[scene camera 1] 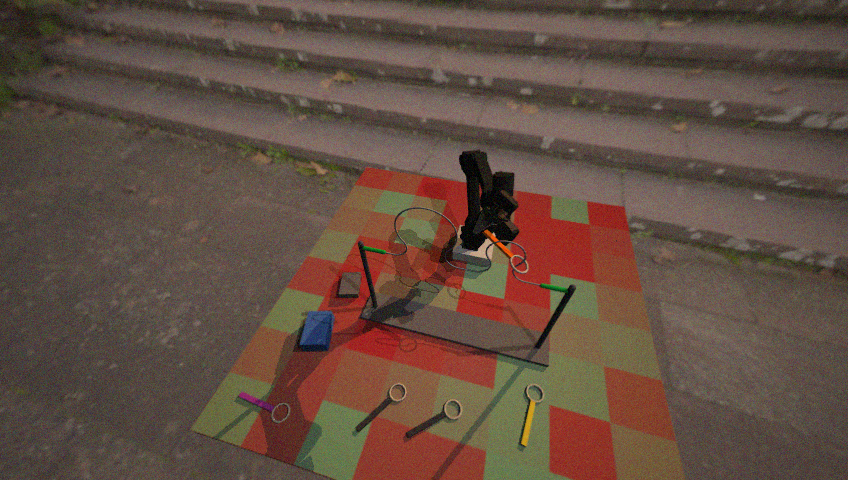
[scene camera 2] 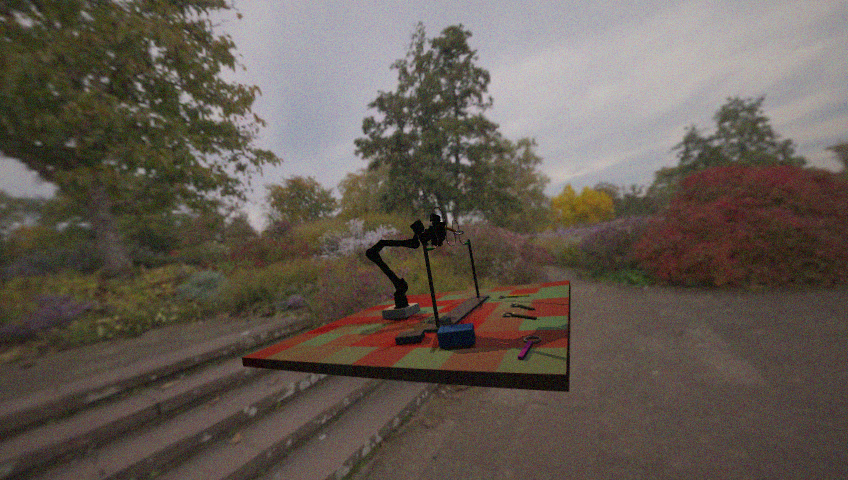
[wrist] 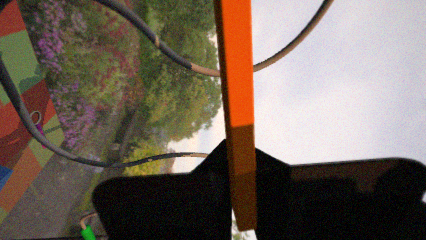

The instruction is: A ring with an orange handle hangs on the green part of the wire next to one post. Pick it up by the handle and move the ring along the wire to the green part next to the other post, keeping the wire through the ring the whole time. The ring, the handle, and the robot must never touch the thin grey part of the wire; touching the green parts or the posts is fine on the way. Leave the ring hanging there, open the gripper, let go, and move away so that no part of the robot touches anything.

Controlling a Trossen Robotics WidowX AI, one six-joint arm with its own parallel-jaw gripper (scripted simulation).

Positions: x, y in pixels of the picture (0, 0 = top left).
Labels:
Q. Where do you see a blue block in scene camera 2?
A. At 456, 335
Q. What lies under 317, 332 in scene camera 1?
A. A blue block.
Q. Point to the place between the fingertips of my gripper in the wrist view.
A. At 231, 144

